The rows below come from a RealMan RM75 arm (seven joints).
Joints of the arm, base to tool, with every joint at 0 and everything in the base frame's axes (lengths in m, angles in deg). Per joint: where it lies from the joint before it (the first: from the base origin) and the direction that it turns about. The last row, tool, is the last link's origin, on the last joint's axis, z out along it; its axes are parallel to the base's.
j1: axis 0 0 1 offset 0 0 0.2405
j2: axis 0 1 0 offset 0 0 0
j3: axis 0 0 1 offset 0 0 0.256
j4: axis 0 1 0 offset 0 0 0
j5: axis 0 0 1 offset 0 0 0.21
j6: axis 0 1 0 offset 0 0 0
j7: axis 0 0 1 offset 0 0 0.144
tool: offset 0 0 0
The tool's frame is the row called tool.
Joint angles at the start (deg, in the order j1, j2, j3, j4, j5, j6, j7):
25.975 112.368 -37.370 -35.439 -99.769 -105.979 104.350
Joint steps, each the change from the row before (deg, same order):
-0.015 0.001 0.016 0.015 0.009 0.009 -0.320
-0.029 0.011 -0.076 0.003 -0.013 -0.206 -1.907
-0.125 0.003 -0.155 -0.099 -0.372 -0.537 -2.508
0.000 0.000 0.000 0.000 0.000 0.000 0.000
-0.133 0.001 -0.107 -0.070 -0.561 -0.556 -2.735
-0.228 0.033 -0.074 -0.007 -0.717 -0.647 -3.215
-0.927 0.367 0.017 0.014 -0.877 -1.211 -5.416
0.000 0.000 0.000 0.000 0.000 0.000 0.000
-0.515 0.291 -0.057 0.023 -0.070 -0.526 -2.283
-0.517 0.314 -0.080 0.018 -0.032 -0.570 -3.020
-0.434 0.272 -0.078 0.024 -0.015 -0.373 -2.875
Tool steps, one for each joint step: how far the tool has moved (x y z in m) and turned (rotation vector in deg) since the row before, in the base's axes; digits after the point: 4 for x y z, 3 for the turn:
0.0001 0.0000 0.0000 0.219 -0.086 0.188
-0.0002 -0.0007 -0.0003 1.020 -0.569 1.473
0.0002 -0.0021 -0.0007 0.966 -0.969 2.084
0.0000 0.0000 0.0000 0.000 0.000 0.000
0.0006 -0.0024 -0.0009 0.991 -1.099 2.204
0.0012 -0.0033 -0.0014 1.107 -1.193 2.463
0.0033 -0.0083 -0.0034 1.988 -1.261 3.684
0.0000 0.0000 0.0000 0.000 0.000 0.000
0.0011 -0.0041 -0.0020 0.929 -0.168 1.488
0.0009 -0.0042 -0.0020 1.398 -0.289 2.055
0.0008 -0.0033 -0.0018 1.462 -0.348 1.890

